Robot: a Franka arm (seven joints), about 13 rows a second.
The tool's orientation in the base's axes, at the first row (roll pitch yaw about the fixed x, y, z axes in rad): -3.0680, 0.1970, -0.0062
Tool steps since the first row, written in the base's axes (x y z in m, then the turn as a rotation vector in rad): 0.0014, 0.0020, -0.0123, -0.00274, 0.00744, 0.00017; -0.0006, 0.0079, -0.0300, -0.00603, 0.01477, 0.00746; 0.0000, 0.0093, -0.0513, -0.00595, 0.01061, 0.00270; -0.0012, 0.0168, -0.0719, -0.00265, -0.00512, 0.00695; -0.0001, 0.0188, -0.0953, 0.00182, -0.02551, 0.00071; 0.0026, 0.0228, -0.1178, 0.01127, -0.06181, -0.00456; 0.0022, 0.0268, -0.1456, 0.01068, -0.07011, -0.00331; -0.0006, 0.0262, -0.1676, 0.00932, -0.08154, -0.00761; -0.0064, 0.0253, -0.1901, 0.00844, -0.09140, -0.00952
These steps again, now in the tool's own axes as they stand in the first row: 0.0038, -0.0011, 0.0119, -0.00277, -0.00737, 0.00092; 0.0052, -0.0057, 0.0300, -0.00746, -0.01514, -0.00502; 0.0100, -0.0056, 0.0509, -0.00643, -0.01065, -0.00069; 0.0128, -0.0115, 0.0718, -0.00393, 0.00466, -0.00666; 0.0184, -0.0119, 0.0946, 0.00180, 0.02535, -0.00296; 0.0255, -0.0143, 0.1164, 0.01232, 0.06173, -0.00235; 0.0305, -0.0163, 0.1440, 0.01155, 0.06993, -0.00408; 0.0321, -0.0140, 0.1660, 0.01112, 0.08167, -0.00047; 0.0308, -0.0114, 0.1891, 0.01070, 0.09166, 0.00084
